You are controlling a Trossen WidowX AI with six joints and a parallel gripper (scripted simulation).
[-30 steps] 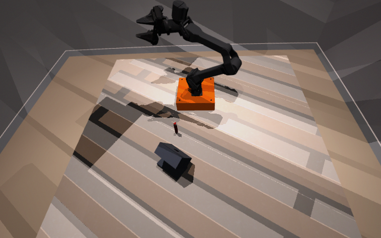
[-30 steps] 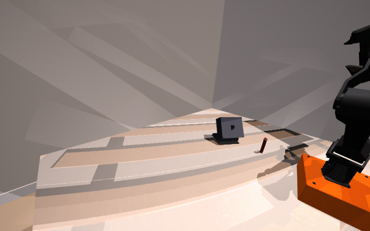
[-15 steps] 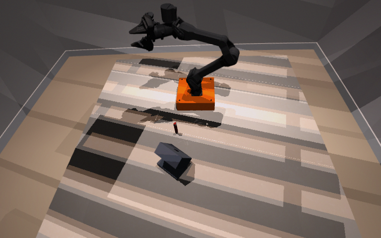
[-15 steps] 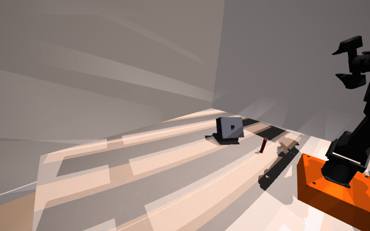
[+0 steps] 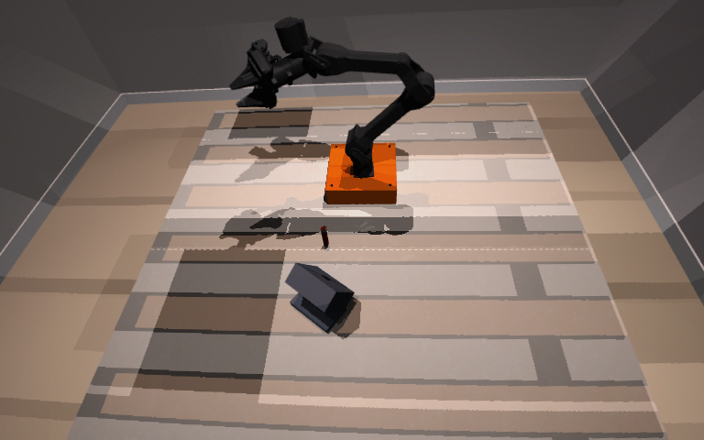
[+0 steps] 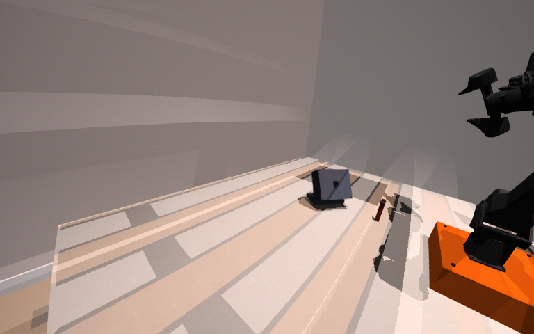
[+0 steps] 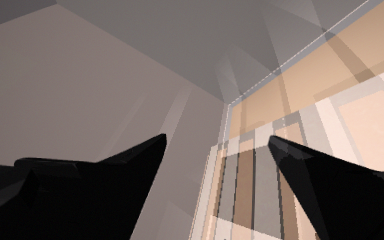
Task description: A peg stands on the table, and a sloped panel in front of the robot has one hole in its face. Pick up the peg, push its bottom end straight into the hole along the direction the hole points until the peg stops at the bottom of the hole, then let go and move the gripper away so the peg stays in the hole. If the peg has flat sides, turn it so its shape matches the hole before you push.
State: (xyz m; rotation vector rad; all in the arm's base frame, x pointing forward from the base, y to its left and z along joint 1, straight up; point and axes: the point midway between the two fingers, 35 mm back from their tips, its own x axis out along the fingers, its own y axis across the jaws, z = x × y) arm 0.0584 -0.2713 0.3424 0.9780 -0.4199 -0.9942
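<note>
My gripper tip is now 35 cm above the red peg, 18 cm to the right of it and 16 cm short of it. Also, from my gripper tip: panel foot (40 cm below, 36 cm ahead, 16 cm to the left); then sloped panel (34 cm ahead, 33 cm below, 18 cm to the left).
</note>
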